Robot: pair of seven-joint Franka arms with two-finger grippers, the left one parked.
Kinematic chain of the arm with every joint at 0, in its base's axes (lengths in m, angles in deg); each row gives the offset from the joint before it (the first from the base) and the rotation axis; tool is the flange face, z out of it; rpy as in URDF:
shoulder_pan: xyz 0 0 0.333 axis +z
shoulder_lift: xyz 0 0 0 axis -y
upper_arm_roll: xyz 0 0 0.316 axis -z
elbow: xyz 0.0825 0 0 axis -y
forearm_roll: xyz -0.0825 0 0.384 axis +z
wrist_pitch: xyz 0 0 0 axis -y
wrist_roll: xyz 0.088 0 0 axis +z
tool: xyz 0 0 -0.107 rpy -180 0 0
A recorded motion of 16 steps. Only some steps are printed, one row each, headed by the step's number.
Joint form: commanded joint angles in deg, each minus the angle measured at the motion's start. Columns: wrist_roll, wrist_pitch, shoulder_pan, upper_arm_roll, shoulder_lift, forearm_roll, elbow.
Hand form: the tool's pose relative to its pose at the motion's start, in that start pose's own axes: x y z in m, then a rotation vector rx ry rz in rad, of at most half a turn. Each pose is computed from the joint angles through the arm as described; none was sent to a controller.
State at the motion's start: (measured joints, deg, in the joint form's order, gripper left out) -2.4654 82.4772 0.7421 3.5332 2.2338 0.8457 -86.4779
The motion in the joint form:
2: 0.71 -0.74 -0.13 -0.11 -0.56 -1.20 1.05
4: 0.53 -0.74 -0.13 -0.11 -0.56 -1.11 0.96
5: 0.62 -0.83 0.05 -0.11 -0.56 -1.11 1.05
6: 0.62 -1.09 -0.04 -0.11 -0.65 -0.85 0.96
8: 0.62 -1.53 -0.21 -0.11 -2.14 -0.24 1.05
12: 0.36 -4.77 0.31 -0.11 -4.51 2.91 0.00
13: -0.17 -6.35 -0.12 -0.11 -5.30 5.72 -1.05
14: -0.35 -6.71 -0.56 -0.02 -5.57 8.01 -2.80
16: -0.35 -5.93 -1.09 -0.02 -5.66 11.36 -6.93
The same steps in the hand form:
2: 0.0016 0.0024 -0.0022 -0.0215 -0.0035 -0.0092
4: 0.0017 0.0022 -0.0015 -0.0201 -0.0051 -0.0062
5: 0.0014 0.0005 -0.0020 -0.0202 -0.0052 -0.0109
6: 0.0015 0.0008 -0.0001 -0.0160 -0.0130 -0.0099
8: 0.0094 0.0005 0.0134 -0.0080 -0.0454 -0.0081
12: 0.0153 -0.0116 0.0479 0.0385 -0.1637 -0.0187
13: 0.0154 -0.0137 0.0648 0.0840 -0.2252 -0.0076
14: 0.0149 -0.0134 0.0805 0.1231 -0.2676 0.0020
16: 0.0127 -0.0148 0.1112 0.1818 -0.3282 0.0141

